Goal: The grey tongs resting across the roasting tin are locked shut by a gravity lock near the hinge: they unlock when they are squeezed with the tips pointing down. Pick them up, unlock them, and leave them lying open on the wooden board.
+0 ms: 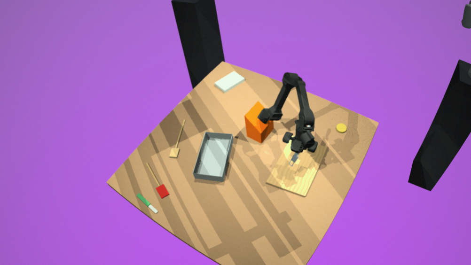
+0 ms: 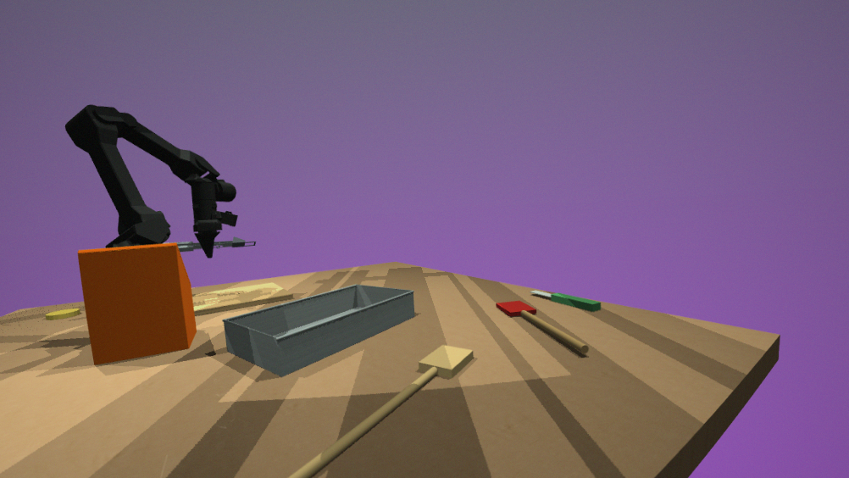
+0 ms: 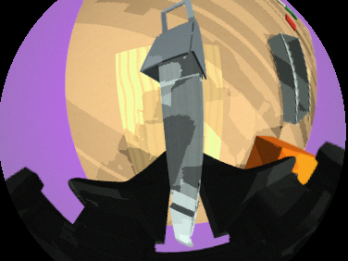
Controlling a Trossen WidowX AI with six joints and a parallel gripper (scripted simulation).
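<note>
The wooden board is 10 mm ahead of my gripper tip and 120 mm below it. From my gripper tip the other things lie so: grey roasting tin: 180 mm ahead, 460 mm to the right, 100 mm below; then red spatula: 490 mm ahead, 670 mm to the right, 120 mm below; then white block: 420 mm behind, 720 mm to the right, 120 mm below.
</note>
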